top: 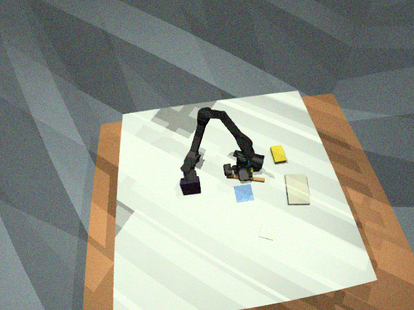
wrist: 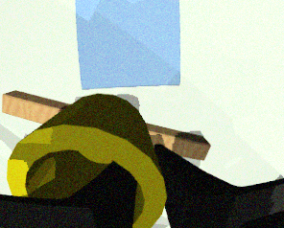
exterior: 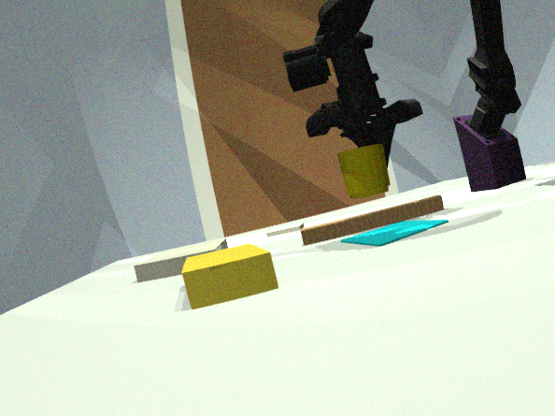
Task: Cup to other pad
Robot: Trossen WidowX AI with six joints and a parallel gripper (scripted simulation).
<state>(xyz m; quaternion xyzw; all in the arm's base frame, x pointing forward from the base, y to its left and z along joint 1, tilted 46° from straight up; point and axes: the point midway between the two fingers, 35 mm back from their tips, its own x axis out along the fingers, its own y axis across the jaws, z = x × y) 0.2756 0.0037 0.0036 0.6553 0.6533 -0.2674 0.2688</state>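
Right now the cyan pad is 100 mm to the left of my gripper tip, 90 mm below it and 60 mm ahead of it. From my gripper tip the other things lie so: red marble (20 mm to the left, 20 mm below, 20 mm ahead); then wooden bar (80 mm below, 30 mm ahead, 10 mm to the left); then yellow cup (20 mm ahead).
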